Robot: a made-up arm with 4 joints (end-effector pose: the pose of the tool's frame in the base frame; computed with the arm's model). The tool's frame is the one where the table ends.
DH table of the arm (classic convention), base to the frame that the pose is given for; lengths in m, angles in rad. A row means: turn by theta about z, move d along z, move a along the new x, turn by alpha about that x. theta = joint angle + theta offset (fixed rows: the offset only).
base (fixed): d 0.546, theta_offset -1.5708, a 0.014, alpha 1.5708
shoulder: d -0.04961, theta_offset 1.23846, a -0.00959, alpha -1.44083
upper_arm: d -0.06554, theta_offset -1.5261, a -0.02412, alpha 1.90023
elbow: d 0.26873, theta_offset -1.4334, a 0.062, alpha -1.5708
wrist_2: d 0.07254, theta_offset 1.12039, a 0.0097, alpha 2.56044
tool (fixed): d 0.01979, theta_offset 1.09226, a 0, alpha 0
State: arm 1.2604 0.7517 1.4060 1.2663
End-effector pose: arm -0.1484 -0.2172 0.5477 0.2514 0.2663 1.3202
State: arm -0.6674 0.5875 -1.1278 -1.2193
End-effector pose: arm -0.0170 0.0475 0.2118 1.8197 1.3890 -2.7184
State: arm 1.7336 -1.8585 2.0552 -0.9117
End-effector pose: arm 0.3398 0.0367 0.5894 0.7230 0.6469 0.1304
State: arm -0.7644 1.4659 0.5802 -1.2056
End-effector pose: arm -0.1893 -0.1423 0.3819 2.7716 0.0280 -2.4099
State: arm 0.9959 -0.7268 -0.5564 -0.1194
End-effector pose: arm 0.2226 -0.2969 0.5393 -1.0160 -0.8394 -1.7828
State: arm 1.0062 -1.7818 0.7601 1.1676
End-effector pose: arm 0.3148 -0.1188 0.5920 -0.5500 0.8148 -3.0297
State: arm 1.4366 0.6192 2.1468 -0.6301
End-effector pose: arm -0.1153 -0.2678 0.5182 -0.0363 0.7767 -3.0232
